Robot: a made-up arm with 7 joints.
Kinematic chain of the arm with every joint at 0, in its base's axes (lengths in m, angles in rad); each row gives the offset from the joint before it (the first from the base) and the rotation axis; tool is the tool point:
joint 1: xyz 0 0 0.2 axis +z
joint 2: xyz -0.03 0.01 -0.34 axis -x
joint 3: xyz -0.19 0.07 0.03 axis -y
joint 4: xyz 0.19 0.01 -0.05 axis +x
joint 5: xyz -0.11 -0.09 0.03 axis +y
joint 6: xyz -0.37 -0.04 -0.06 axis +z
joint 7: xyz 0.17 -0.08 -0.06 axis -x
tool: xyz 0.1 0 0.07
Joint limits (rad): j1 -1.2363..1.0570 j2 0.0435..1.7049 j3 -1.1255..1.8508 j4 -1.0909..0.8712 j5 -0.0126..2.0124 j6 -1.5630..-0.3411 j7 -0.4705..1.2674
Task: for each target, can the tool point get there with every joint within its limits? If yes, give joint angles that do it. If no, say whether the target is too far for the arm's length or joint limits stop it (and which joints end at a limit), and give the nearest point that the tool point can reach.
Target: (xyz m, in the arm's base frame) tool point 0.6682 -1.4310 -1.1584
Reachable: no: too far | nearest point 0.1158 -0.5705 -0.4477 | short by 1.245 m
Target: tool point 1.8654 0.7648 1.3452
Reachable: no: too far | nearest point 0.4718 0.3657 0.2720 | short by 1.804 m
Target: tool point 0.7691 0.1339 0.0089
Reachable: no: joint limits stop it (at a limit: joint 1, joint 4, joint 5, joint 6, joint 7) | nearest point 0.6132 0.1512 -0.0188 | short by 0.159 m
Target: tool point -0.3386 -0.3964 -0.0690
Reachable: yes | joints 0.3250 0.5437 1.0634 -0.4483 0.1495 -0.9284 -0.2209
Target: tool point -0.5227 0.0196 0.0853
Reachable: yes | joints -0.7106 0.3529 1.2103 0.2484 1.5785 -1.3493 1.0986
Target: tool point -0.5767 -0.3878 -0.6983
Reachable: no: joint limits stop it (at a limit: joint 3, joint 4, joint 6, joint 7) | nearest point -0.5305 -0.3568 -0.5473 | short by 0.161 m
